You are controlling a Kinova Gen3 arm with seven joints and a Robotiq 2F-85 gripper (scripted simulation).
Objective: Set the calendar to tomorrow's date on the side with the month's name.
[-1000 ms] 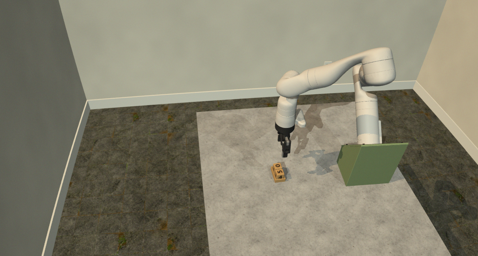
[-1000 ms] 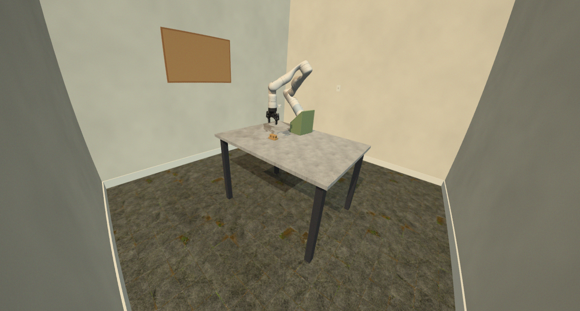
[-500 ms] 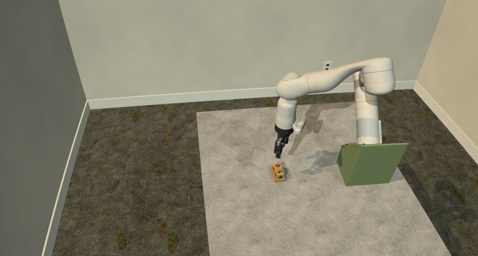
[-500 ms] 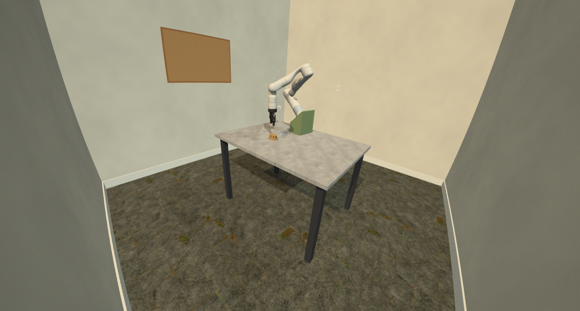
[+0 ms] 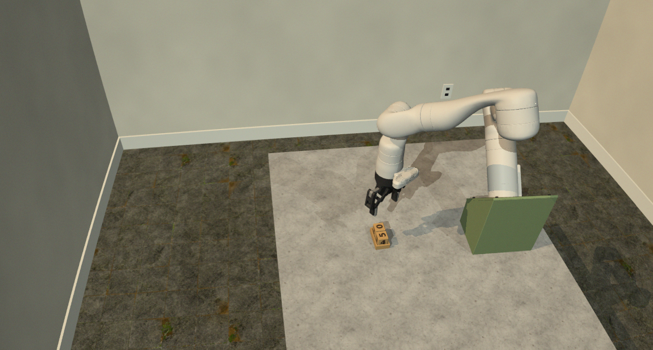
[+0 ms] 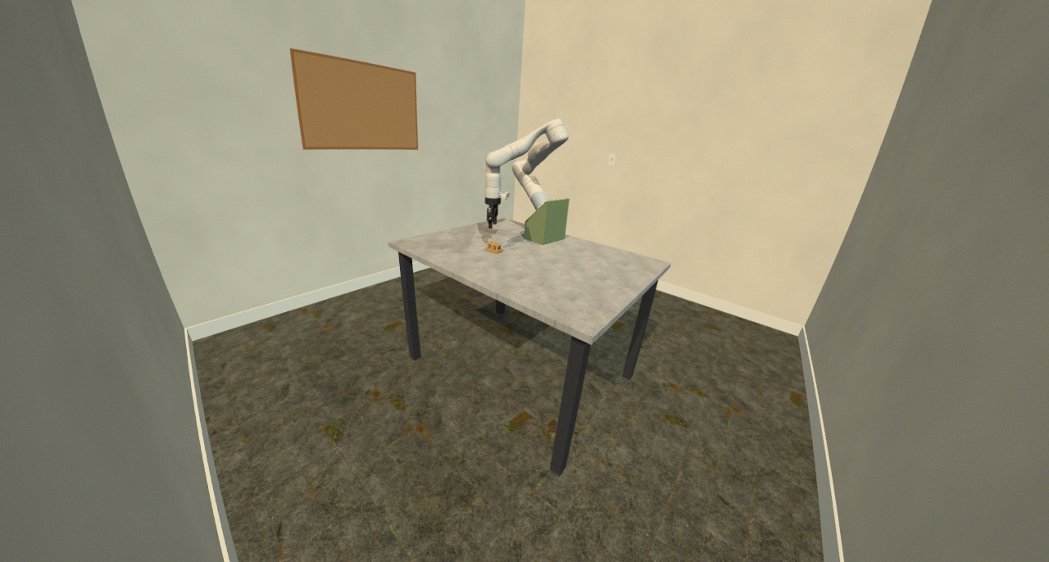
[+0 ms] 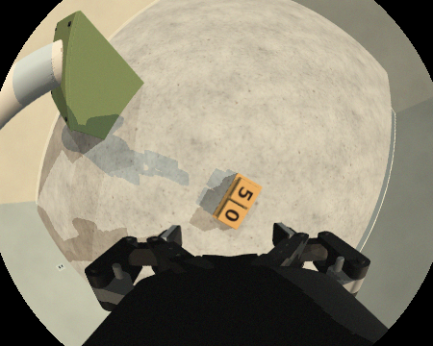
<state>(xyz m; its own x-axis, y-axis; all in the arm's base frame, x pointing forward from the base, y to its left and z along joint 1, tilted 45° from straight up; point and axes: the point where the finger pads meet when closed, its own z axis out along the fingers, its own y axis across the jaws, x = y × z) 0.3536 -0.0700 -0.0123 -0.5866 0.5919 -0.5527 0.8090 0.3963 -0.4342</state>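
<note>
My hand is 2 cm to the right of the wooden tray and 12 cm above it.
</note>
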